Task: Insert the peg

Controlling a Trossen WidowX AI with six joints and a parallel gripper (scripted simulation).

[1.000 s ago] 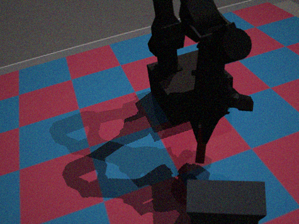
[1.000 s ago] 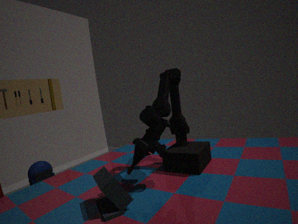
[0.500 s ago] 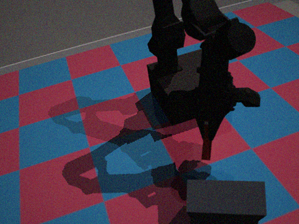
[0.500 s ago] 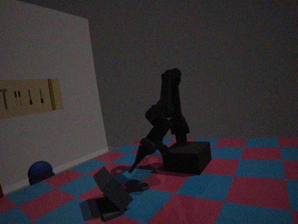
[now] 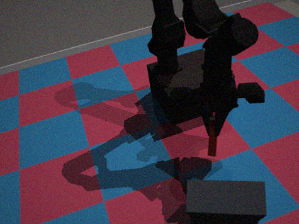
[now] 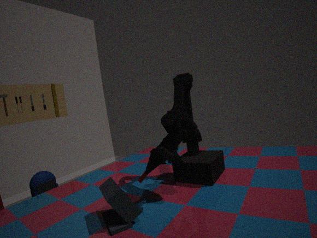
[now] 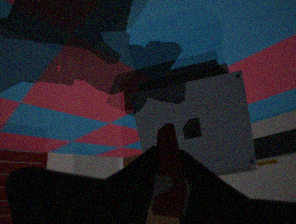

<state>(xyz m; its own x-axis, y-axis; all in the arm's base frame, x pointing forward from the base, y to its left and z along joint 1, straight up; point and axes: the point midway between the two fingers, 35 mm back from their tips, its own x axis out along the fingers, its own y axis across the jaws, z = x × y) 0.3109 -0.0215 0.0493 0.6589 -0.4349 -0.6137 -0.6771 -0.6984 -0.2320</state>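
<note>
My gripper tip is 11 cm short of the sloped panel, 4 cm to the left of it and 5 cm above it. From my gripper tip the other things lie so: peg 1 cm behind, 1 cm to the left, 1 cm above; then dark stand 14 cm ahead, 5 cm to the right, 12 cm below.
</note>
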